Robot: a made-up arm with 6 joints.
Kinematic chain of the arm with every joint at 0, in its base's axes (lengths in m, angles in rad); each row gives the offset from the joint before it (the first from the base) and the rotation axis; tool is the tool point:
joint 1: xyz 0 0 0.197 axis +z
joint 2: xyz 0 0.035 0 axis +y
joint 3: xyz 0 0 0.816 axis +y
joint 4: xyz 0 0 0.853 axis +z
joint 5: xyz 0 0 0 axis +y
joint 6: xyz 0 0 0.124 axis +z
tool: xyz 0 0 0
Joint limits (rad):
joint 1: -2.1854..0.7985
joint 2: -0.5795..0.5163
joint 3: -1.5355..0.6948
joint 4: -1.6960..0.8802
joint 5: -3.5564..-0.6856
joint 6: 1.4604..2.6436
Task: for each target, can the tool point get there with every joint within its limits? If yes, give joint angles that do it. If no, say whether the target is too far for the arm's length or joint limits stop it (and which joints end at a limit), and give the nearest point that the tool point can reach.
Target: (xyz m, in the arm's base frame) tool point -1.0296 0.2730 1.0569
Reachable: yes | joints -0.1868 -0.4009 -0.9524 -0.6574 -2.5530 1.7506
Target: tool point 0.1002 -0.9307 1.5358
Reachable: yes | joints -1.5793 0.4163 0.4929 -0.6362 -1.6976 2.2187
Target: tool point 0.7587 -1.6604 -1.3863
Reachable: no: too far | nearest point -0.7687 -0.8590 0.3502 | short by 2.448 m
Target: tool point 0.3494 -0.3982 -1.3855
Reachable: no: joint limits stop it (at a limit: joint 1, joint 2, joint 3) | nearest point -0.7793 -0.7949 0.3363 | short by 2.097 m
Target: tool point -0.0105 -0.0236 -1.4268
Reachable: no: joint limits stop it (at a limit: joint 1, joint 2, joint 3) | nearest point -0.7988 -0.7735 0.3327 | short by 2.069 m
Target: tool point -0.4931 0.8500 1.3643
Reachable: yes | joints -0.9471 -0.4839 -0.4346 -1.4159 -2.6184 1.6626
